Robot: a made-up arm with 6 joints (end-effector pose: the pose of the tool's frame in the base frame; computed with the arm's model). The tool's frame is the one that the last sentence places.
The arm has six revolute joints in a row. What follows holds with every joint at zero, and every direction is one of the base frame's.
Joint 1 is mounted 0.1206 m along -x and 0.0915 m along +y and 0.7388 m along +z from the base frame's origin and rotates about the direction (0.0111, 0.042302, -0.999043).
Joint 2 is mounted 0.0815 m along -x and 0.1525 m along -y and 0.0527 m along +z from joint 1 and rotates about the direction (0.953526, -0.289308, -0.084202).
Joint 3 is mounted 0.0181 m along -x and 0.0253 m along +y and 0.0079 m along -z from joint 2 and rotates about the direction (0.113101, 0.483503, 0.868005).
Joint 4 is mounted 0.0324 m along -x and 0.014 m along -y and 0.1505 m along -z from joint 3 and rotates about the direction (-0.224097, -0.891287, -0.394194).
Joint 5 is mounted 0.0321 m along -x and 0.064 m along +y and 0.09 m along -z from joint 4 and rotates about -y.
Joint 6 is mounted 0.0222 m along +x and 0.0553 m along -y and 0.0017 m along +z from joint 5 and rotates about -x.
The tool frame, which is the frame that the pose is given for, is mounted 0.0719 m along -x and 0.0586 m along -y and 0.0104 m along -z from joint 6; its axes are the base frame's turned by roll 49.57, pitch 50.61 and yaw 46.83 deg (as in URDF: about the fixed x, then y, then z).
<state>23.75 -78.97 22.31 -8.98 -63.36 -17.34</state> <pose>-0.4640 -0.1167 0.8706 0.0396 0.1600 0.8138 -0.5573</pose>
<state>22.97 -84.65 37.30 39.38 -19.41 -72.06</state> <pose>-0.5255 -0.1938 0.8334 0.6174 0.3509 0.6953 -0.1110</pose>
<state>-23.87 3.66 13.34 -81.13 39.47 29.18</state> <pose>-0.2256 -0.2289 0.6475 0.4582 -0.1125 0.7240 0.5032</pose>
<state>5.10 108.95 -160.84 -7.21 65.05 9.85</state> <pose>-0.0245 0.1555 0.7195 0.1110 0.3415 0.2340 -0.9035</pose>
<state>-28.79 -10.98 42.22 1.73 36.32 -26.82</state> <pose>-0.1989 -0.2711 0.5442 0.5062 0.1155 0.5047 0.6897</pose>
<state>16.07 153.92 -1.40 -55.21 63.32 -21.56</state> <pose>-0.2331 0.1839 1.0031 0.0059 -0.5815 0.6593 -0.4766</pose>
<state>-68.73 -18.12 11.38 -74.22 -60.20 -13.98</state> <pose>0.0632 -0.1947 0.7024 0.1012 0.4431 -0.8634 0.2191</pose>
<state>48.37 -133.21 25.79 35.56 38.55 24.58</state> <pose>-0.4318 0.0192 1.0594 0.3486 -0.6189 0.7024 -0.0442</pose>
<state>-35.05 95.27 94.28 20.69 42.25 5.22</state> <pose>-0.2469 0.1394 0.6425 0.1789 0.4617 -0.2436 0.8340</pose>
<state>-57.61 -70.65 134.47 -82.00 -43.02 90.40</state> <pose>0.0439 -0.1541 0.8476 0.9895 0.0209 -0.0354 -0.1387</pose>
